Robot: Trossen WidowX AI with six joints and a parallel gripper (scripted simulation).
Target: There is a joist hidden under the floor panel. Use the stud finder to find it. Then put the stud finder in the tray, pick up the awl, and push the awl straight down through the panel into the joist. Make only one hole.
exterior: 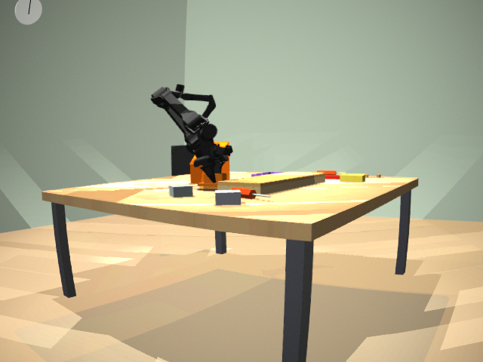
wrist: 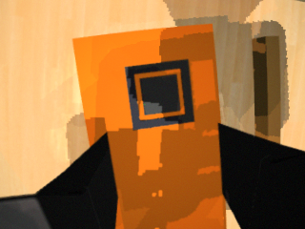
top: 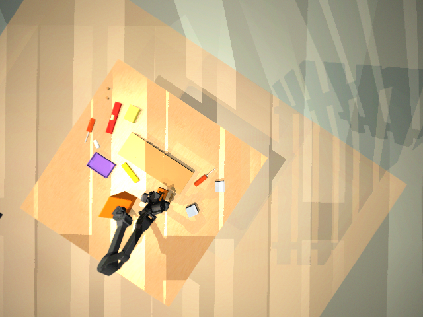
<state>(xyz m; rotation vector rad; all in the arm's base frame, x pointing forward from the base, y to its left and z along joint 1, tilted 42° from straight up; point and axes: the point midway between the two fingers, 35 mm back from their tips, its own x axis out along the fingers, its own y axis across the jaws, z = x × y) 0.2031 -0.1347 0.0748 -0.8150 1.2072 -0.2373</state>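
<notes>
Now: gripper tip 80 mm to the left of the wooden-handled awl, 20 mm above it and 10 mm past it. From my gripper tip the other things lie so: purple tray: 470 mm to the left, 80 mm behind, 10 mm below; orange stud finder: 20 mm above, 10 mm ahead; yellow bar: 270 mm to the left, 20 mm below.
</notes>
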